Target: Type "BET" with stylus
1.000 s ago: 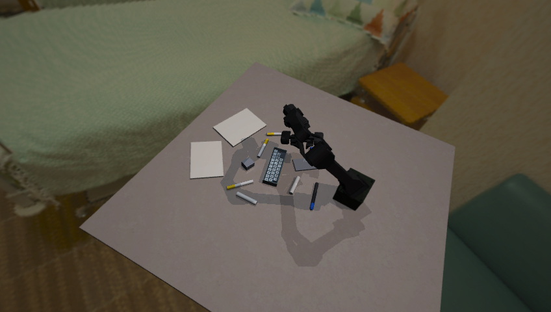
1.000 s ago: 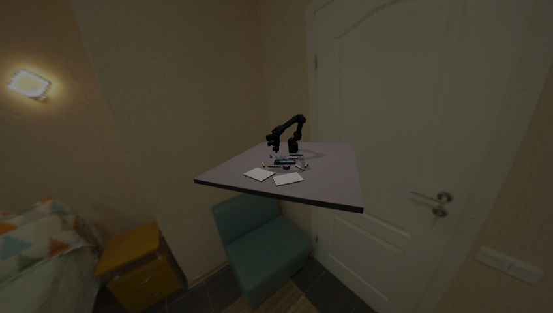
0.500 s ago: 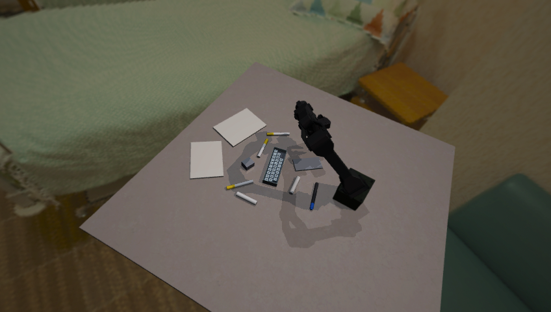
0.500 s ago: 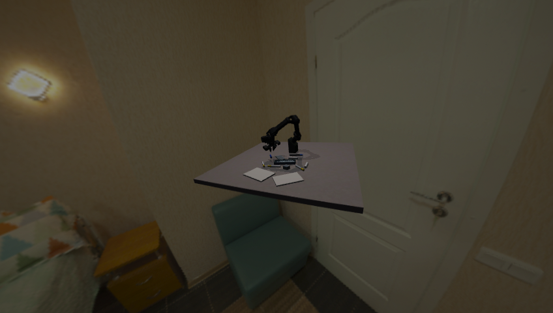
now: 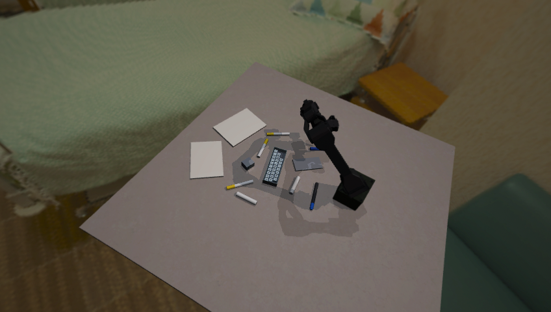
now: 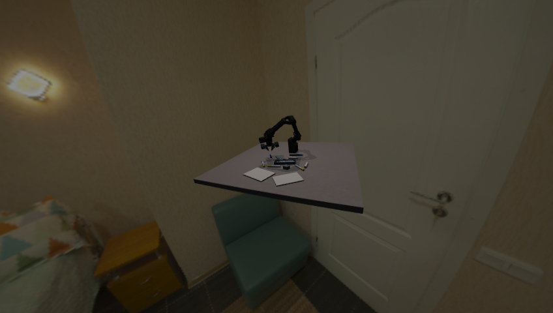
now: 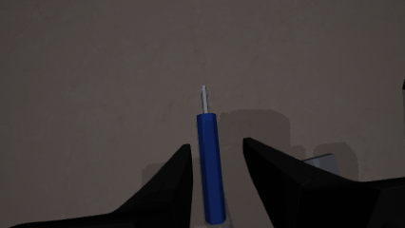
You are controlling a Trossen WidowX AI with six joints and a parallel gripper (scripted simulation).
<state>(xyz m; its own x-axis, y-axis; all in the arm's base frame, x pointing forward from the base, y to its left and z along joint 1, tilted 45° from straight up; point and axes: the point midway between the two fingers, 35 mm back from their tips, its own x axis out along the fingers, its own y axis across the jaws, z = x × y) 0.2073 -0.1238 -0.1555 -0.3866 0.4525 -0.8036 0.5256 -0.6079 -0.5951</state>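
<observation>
The blue stylus is 60 mm below my gripper tip, 10 mm to the right of it and 10 mm behind it. From my gripper tip the other things lie so: T key: 240 mm to the left, 180 mm ahead, 50 mm below; grey card: 120 mm to the left, 60 mm below, 30 mm ahead; blue-tipped pen: 300 mm to the left, 70 mm behind, 60 mm below.
</observation>
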